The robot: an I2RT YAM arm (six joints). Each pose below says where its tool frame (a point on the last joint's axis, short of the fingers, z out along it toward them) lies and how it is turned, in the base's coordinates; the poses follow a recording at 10 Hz.
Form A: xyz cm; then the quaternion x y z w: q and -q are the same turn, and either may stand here.
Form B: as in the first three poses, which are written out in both.
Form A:
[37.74 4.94 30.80 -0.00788 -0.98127 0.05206 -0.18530]
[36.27 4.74 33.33 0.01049 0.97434 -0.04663 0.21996]
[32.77 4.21 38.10 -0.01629 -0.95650 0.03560 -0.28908]
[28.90 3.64 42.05 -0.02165 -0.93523 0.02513 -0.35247]
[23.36 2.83 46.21 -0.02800 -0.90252 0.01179 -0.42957]
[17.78 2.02 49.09 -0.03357 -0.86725 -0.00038 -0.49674]
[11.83 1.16 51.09 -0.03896 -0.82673 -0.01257 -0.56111]
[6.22 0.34 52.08 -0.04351 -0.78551 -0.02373 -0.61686]
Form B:
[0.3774 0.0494 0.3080 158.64 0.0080 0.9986 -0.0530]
[0.3627 0.0474 0.3333 154.59 0.0108 0.9988 -0.0478]
[0.3277 0.0421 0.3810 146.39 0.0170 0.9992 -0.0372]
[0.2890 0.0364 0.4205 138.72 0.0231 0.9994 -0.0269]
[0.2336 0.0283 0.4621 129.12 0.0310 0.9994 -0.0131]
[0.1778 0.0202 0.4909 120.43 0.0387 0.9993 0.0004]
[0.1183 0.0116 0.5109 111.73 0.0471 0.9988 0.0152]
[0.0622 0.0034 0.5208 103.83 0.0553 0.9980 0.0301]

